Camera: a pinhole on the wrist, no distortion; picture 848 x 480 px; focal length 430.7 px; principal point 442.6 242.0 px. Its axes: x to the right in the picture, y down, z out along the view. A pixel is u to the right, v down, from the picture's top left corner.
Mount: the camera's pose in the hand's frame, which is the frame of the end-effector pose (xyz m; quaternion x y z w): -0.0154 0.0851 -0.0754 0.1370 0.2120 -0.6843 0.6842
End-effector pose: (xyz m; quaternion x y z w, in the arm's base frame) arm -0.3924 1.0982 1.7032 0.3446 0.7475 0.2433 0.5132
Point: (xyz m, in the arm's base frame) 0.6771 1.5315 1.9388
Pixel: outside the picture
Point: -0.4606 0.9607 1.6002
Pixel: outside the picture
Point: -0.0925 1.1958 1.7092
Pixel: 100 213
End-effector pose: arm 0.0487 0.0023 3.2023 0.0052 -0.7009 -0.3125 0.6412
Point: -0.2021 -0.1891 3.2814
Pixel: 629 455
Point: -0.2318 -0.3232 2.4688
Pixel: outside the picture
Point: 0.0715 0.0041 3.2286
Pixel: 587 381
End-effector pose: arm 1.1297 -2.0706 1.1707 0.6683 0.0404 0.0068 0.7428
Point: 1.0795 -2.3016 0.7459
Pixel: 756 181
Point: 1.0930 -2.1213 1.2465
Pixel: 273 91
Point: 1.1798 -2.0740 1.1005
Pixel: 729 410
